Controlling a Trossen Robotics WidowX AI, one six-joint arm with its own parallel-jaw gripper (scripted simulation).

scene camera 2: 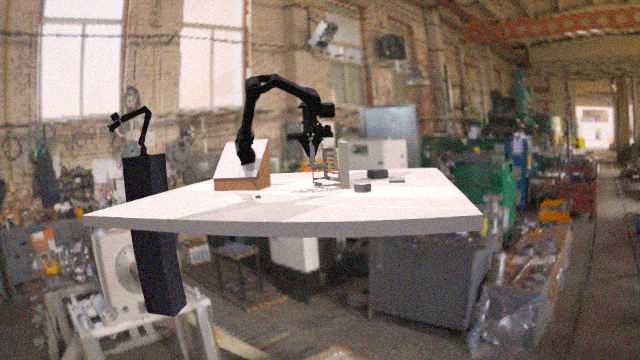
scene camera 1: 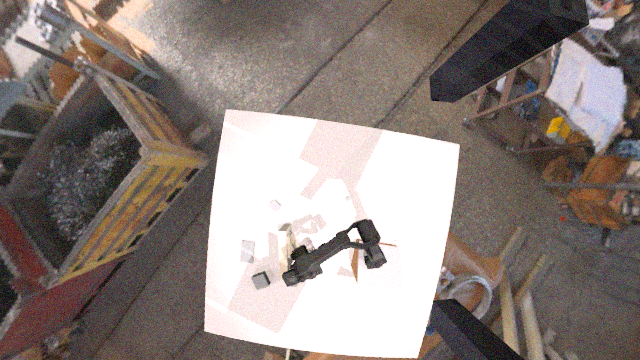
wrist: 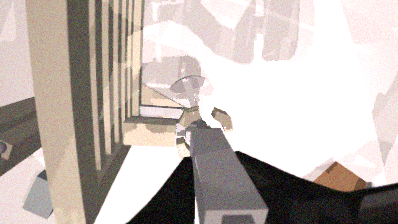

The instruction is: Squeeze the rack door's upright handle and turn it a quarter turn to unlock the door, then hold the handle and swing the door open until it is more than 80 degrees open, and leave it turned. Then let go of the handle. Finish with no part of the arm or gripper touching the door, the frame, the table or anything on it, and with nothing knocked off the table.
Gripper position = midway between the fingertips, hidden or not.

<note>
I see my gripper (scene camera 2: pixel 311 156) and a rack door (wrist: pixel 87 69).
My gripper shows as well in the wrist view (wrist: pixel 212 160).
</note>
